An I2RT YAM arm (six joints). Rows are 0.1 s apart.
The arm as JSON. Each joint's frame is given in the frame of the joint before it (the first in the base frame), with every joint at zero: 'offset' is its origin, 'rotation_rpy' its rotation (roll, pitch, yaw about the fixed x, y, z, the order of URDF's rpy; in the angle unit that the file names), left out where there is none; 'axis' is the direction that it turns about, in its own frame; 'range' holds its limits. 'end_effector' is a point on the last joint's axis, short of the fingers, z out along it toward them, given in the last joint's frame.
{
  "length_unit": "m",
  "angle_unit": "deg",
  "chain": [
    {
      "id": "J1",
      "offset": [
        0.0,
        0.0,
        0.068
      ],
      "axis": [
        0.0,
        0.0,
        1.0
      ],
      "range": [
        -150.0,
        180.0
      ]
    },
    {
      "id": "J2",
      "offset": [
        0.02,
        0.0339,
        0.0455
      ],
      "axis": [
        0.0,
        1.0,
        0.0
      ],
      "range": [
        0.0,
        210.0
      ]
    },
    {
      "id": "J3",
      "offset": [
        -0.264,
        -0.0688,
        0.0
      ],
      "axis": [
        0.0,
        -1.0,
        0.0
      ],
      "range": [
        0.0,
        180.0
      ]
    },
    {
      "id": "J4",
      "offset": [
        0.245,
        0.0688,
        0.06
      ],
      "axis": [
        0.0,
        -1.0,
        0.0
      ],
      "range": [
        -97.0,
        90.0
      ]
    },
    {
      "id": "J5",
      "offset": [
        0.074,
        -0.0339,
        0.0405
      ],
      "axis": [
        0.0,
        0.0,
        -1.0
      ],
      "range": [
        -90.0,
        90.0
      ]
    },
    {
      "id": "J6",
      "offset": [
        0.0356,
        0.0,
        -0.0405
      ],
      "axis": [
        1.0,
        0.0,
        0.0
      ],
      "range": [
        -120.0,
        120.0
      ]
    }
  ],
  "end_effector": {
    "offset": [
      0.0,
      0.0,
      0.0
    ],
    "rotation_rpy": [
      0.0,
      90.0,
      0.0
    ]
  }
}
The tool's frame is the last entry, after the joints.
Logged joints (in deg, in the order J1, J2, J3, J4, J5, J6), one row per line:
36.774 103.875 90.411 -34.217 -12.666 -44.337
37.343 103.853 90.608 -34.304 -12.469 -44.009
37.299 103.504 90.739 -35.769 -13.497 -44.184
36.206 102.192 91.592 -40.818 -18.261 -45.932
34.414 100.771 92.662 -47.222 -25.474 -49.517
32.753 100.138 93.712 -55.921 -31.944 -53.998
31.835 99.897 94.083 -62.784 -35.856 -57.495
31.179 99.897 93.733 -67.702 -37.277 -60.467
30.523 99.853 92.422 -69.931 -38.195 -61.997
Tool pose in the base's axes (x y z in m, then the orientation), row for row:
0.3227 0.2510 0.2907 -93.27 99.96 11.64
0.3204 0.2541 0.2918 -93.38 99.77 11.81
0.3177 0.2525 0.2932 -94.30 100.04 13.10
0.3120 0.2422 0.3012 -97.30 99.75 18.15
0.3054 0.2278 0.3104 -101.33 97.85 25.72
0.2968 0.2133 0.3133 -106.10 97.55 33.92
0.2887 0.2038 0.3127 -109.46 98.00 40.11
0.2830 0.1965 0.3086 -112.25 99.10 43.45
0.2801 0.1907 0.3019 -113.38 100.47 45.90
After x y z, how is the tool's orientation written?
As a rotation vector, in degrees.
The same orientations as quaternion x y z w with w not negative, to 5 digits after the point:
-0.63292 0.67831 0.07899 0.36479
-0.63378 0.67715 0.08016 0.36519
-0.63769 0.67651 0.08859 0.35754
-0.65173 0.66814 0.12157 0.33773
-0.67146 0.64840 0.17043 0.31572
-0.68892 0.63341 0.22025 0.27508
-0.69783 0.62477 0.25571 0.23941
-0.70411 0.62162 0.27255 0.20866
-0.70346 0.62336 0.28478 0.18832

